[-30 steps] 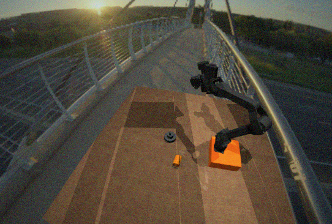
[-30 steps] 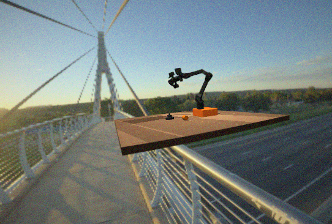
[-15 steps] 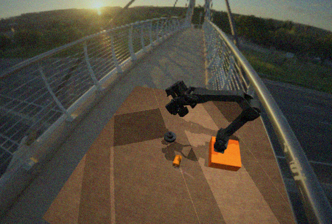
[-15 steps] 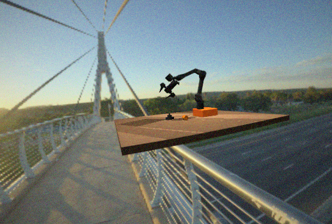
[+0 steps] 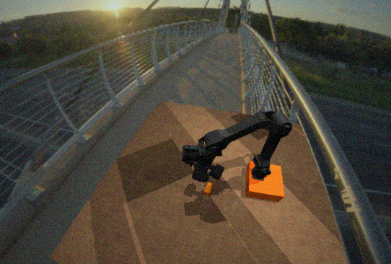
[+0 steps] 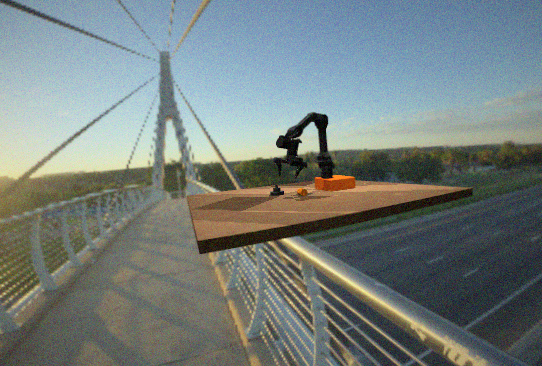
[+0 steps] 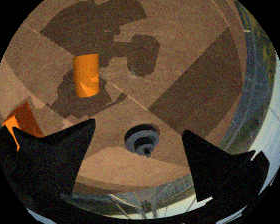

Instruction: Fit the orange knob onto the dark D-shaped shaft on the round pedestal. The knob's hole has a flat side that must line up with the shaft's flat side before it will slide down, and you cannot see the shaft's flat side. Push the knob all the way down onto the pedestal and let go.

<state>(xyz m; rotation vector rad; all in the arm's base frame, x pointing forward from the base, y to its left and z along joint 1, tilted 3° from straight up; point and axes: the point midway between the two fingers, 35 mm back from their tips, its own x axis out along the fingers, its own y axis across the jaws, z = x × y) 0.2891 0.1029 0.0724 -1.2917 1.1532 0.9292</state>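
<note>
The orange knob lies 9 cm below my gripper tip, 7 cm behind it and 4 cm to the left of it. Also, from my gripper tip: dark round pedestal: 12 cm to the right, 8 cm below, 4 cm ahead.
</note>
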